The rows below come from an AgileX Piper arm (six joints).
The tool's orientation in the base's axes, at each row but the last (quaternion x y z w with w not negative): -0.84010 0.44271 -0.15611 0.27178; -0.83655 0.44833 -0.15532 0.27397; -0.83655 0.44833 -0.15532 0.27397; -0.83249 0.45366 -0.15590 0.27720; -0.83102 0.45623 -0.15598 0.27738; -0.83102 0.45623 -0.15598 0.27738; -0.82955 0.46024 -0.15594 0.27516; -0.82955 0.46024 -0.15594 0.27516; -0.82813 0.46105 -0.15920 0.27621; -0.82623 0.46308 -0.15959 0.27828; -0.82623 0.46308 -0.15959 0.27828; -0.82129 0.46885 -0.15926 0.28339; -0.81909 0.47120 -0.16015 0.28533
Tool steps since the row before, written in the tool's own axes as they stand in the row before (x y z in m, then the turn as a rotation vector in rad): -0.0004 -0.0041 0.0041 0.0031 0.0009 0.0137; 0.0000 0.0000 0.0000 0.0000 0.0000 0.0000; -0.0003 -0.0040 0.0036 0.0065 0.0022 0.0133; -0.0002 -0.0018 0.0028 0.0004 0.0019 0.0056; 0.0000 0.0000 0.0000 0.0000 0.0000 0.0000; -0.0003 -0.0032 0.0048 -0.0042 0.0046 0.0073; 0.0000 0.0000 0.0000 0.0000 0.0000 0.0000; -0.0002 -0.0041 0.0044 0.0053 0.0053 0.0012; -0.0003 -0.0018 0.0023 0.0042 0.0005 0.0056; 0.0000 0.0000 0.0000 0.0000 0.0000 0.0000; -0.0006 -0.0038 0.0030 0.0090 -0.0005 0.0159; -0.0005 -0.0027 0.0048 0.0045 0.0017 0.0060; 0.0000 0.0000 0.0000 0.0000 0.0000 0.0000
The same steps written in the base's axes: 0.0045 0.0035 -0.0009 0.0080 0.0014 -0.0115; 0.0000 0.0000 0.0000 0.0000 0.0000 0.0000; 0.0043 0.0032 -0.0005 0.0088 -0.0022 -0.0119; 0.0025 0.0018 -0.0011 0.0018 0.0006 -0.0056; 0.0000 0.0000 0.0000 0.0000 0.0000 0.0000; 0.0044 0.0032 -0.0019 -0.0016 0.0039 -0.0086; 0.0000 0.0000 0.0000 0.0000 0.0000 0.0000; 0.0049 0.0033 -0.0011 -0.0002 -0.0064 -0.0041; 0.0023 0.0017 -0.0007 0.0048 -0.0020 -0.0047; 0.0000 0.0000 0.0000 0.0000 0.0000 0.0000; 0.0038 0.0030 -0.0001 0.0133 -0.0025 -0.0123; 0.0041 0.0030 -0.0021 0.0043 -0.0027 -0.0058; 0.0000 0.0000 0.0000 0.0000 0.0000 0.0000
